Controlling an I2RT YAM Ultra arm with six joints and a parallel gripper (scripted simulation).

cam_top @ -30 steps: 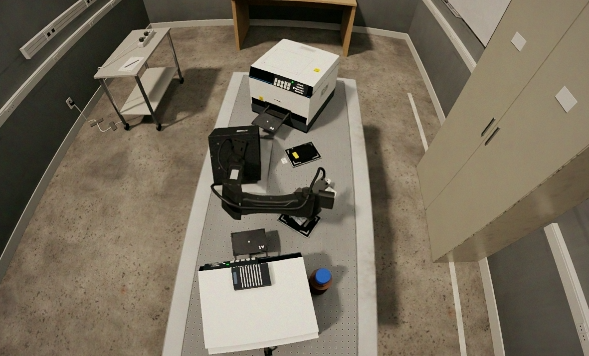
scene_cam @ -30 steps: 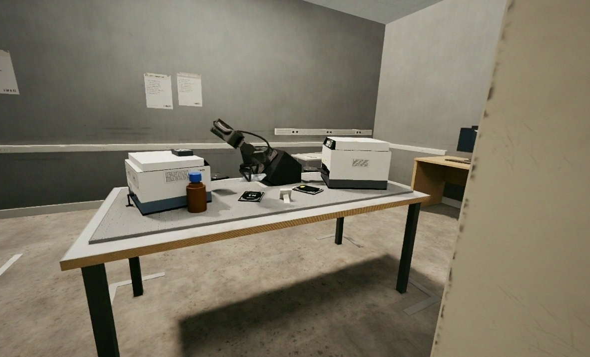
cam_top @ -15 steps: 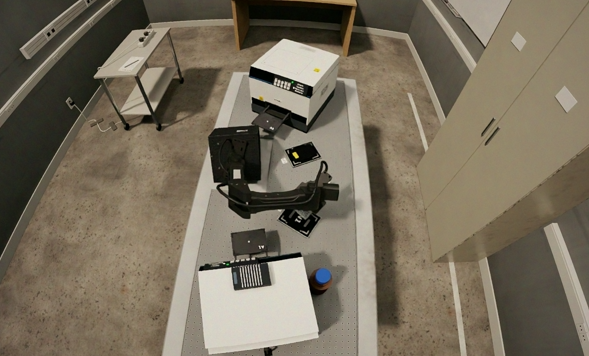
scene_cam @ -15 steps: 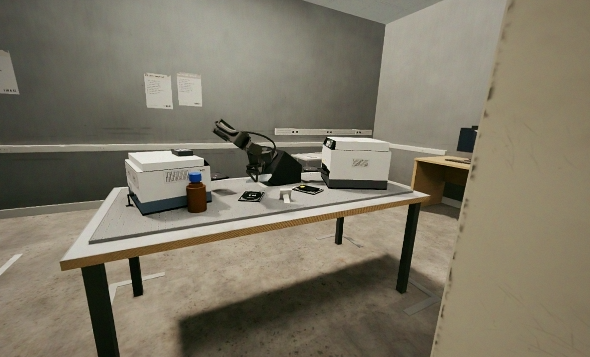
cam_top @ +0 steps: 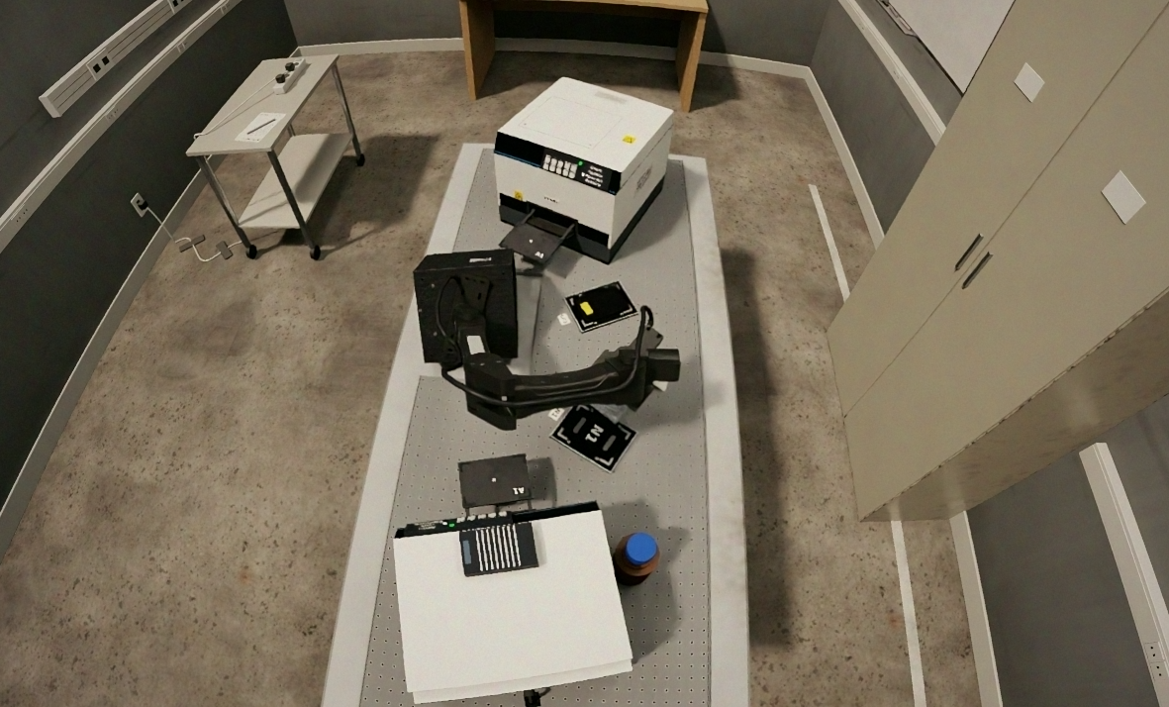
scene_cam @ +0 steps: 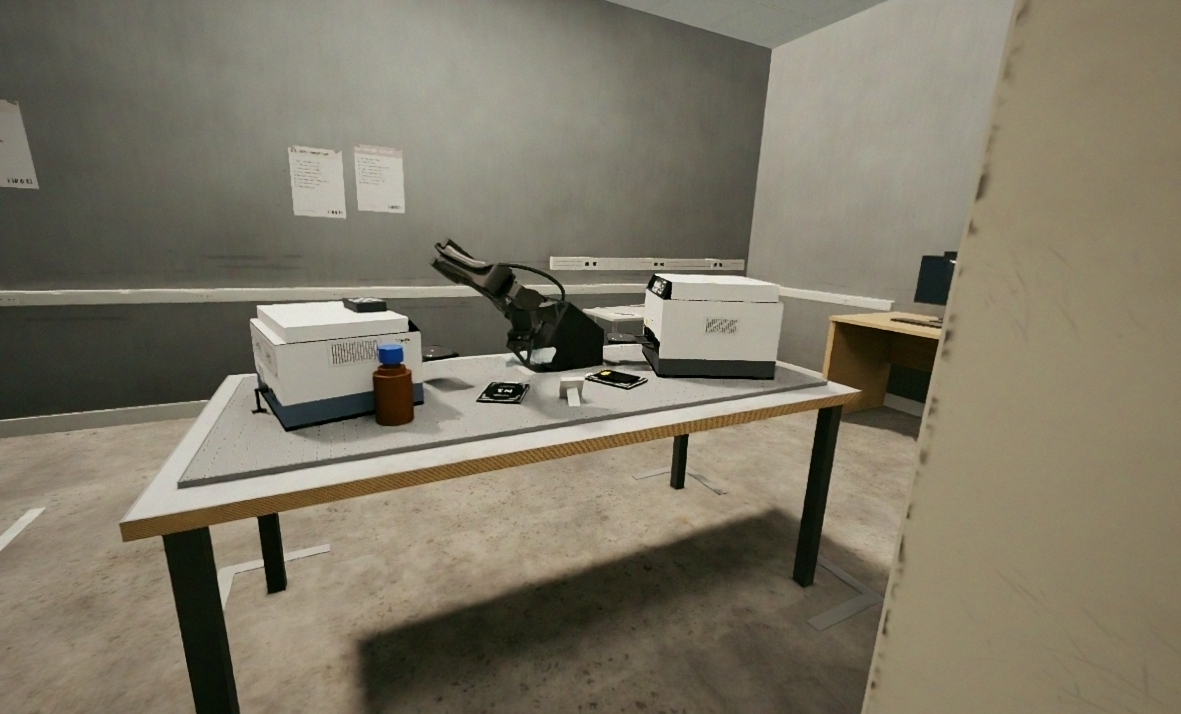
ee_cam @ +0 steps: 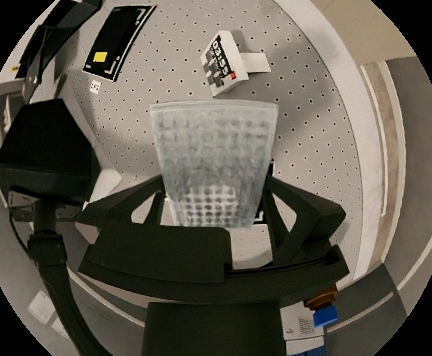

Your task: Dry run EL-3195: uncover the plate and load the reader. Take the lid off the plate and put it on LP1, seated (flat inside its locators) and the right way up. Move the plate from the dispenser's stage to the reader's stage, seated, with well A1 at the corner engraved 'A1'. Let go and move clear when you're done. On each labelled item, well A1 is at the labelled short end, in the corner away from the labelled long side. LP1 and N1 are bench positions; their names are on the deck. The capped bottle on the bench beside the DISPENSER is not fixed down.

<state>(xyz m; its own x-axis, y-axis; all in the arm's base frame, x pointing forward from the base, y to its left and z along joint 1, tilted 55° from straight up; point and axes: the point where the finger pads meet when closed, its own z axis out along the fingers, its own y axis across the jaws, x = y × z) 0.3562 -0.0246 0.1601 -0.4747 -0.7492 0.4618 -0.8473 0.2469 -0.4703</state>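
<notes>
Now: hand 5 cm past the black plate, 31 cm to the right of it and 10 cm above it. Round my hand: well plate (right at my hand); blue-capped bottle (6 cm ahead, 36 cm to the right).
</notes>
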